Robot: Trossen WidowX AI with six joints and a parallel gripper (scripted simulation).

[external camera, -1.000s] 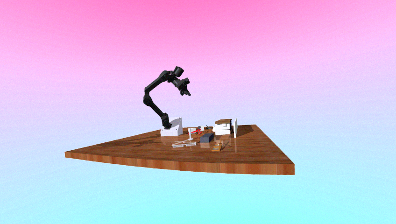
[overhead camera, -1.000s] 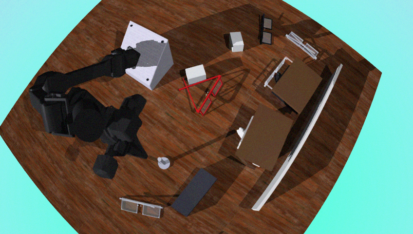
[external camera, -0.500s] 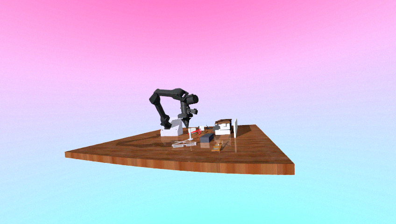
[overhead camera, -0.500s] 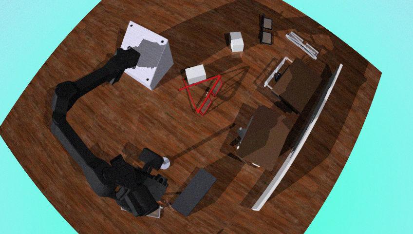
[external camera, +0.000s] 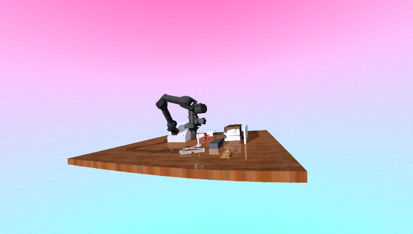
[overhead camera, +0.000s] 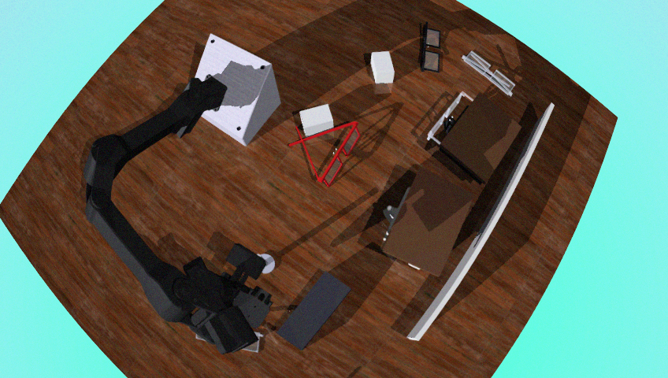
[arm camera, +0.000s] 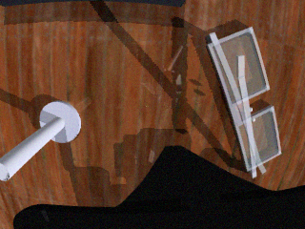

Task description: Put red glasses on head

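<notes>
Now: gripper tip 12 cm short of the dark grey box, 7 cm to the right of it and 5 cm above it. Round my gripper tip: small white stand (1 cm behind, 9 cm to the left, 5 cm below); then white panel (31 cm ahead, 44 cm to the left, 2 cm below).
</notes>
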